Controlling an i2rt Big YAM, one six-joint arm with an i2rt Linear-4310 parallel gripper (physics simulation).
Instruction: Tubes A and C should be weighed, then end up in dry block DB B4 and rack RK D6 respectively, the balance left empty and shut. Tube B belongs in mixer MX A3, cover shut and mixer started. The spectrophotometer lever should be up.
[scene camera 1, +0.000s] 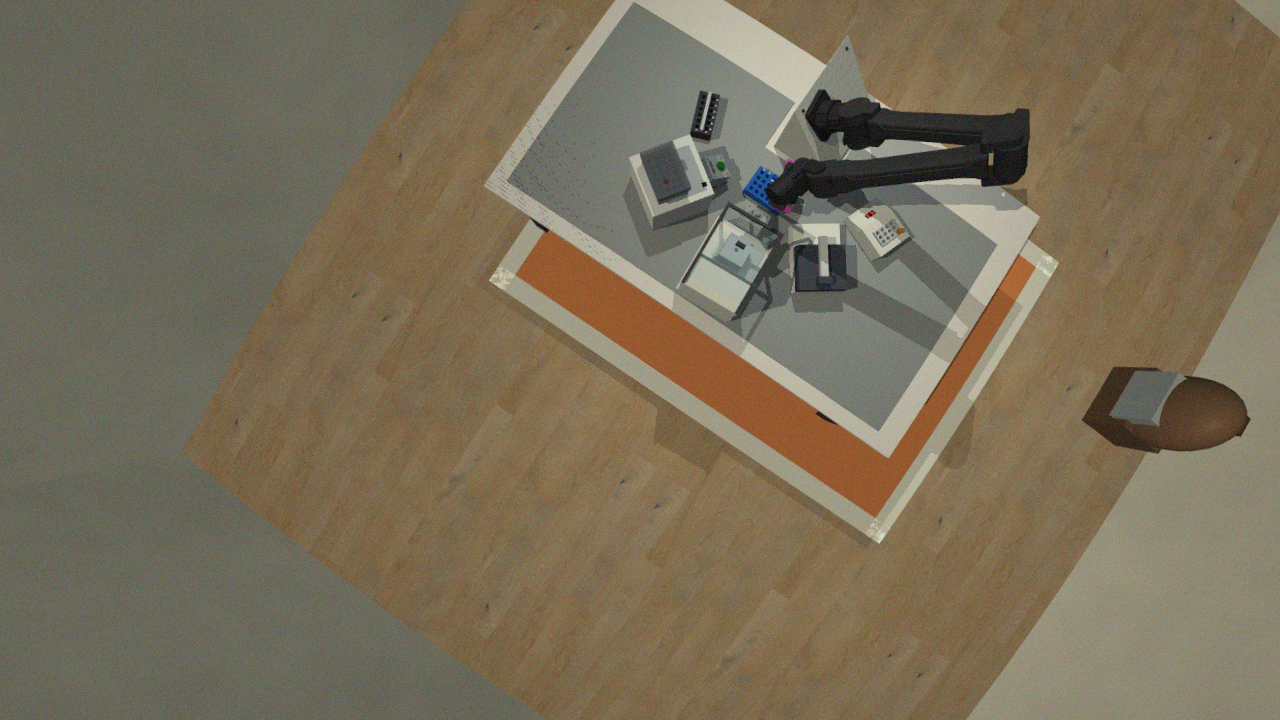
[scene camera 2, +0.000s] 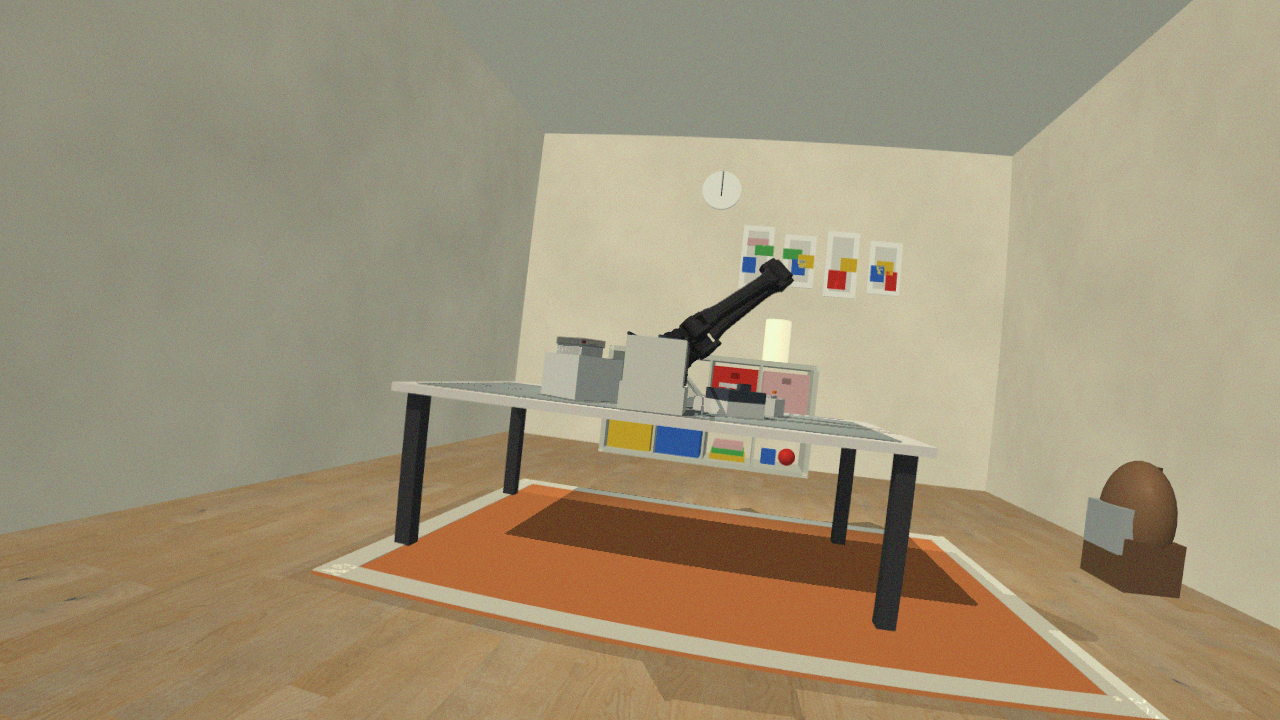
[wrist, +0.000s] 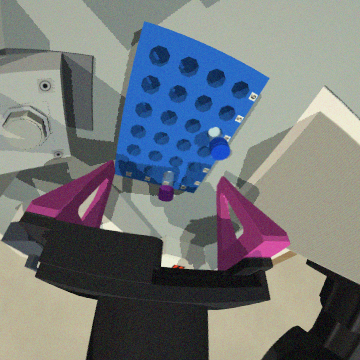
Scene:
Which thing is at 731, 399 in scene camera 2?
A dark spectrophotometer.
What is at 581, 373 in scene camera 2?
A grey mixer.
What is the gripper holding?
Nothing.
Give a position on a balance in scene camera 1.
At 738, 247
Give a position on a dark spectrophotometer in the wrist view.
118, 215

